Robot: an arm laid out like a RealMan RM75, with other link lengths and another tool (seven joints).
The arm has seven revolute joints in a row. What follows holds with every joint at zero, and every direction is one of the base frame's. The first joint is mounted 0.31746 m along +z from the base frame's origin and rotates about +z. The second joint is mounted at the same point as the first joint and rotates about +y. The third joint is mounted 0.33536 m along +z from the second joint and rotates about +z. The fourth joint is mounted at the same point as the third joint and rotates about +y. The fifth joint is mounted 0.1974 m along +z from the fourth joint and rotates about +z. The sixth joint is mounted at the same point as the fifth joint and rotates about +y. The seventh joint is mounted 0.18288 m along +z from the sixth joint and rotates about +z. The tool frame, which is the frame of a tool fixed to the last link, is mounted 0.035 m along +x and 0.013 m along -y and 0.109 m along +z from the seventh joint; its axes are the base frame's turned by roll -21.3, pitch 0 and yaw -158.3 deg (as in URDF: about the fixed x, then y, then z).
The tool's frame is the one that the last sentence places.
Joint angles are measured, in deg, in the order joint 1, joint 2, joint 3, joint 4, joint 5, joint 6, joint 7. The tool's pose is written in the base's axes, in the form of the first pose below.
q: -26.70 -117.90 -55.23 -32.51 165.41 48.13 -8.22
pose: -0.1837 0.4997 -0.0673 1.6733 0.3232 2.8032
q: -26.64 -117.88 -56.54 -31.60 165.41 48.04 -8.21
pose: -0.1933 0.5051 -0.0614 1.6581 0.3151 2.8229
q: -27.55 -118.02 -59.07 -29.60 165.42 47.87 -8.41
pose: -0.2039 0.5179 -0.0516 1.6313 0.3052 2.8492
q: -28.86 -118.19 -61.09 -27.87 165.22 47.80 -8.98
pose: -0.2080 0.5298 -0.0434 1.6093 0.3078 2.8664
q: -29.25 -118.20 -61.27 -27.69 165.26 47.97 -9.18
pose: -0.2053 0.5316 -0.0423 1.6069 0.3108 2.8614
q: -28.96 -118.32 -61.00 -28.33 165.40 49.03 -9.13
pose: -0.1975 0.5274 -0.0414 1.5999 0.3231 2.8371
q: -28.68 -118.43 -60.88 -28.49 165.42 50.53 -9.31
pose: -0.1921 0.5236 -0.0385 1.5881 0.3388 2.8154
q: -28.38 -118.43 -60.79 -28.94 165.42 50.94 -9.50
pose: -0.1898 0.5215 -0.0371 1.5835 0.3486 2.8079
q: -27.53 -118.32 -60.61 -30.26 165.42 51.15 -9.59
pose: -0.1875 0.5175 -0.0344 1.5760 0.3616 2.7987
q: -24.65 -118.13 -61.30 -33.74 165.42 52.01 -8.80
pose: -0.1870 0.5073 -0.0202 1.5302 0.3834 2.7751
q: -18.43 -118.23 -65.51 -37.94 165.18 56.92 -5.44
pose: -0.2023 0.4866 0.0297 1.3637 0.3820 2.7209
